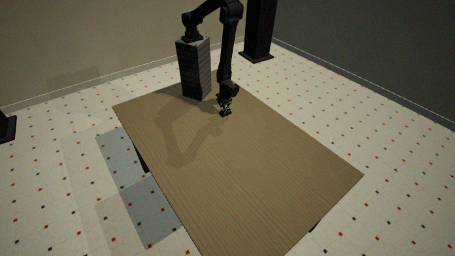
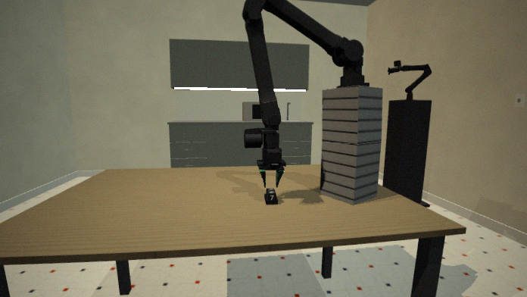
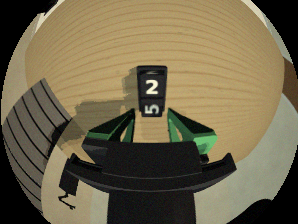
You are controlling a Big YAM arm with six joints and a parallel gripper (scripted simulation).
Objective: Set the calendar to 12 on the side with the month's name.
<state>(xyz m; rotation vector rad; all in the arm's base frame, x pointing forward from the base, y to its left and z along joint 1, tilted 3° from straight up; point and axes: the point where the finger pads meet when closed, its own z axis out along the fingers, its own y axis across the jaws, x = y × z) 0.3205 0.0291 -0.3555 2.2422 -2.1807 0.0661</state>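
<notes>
The black calendar tray lies 50 mm below my hand and 20 mm to the left of it.
</notes>
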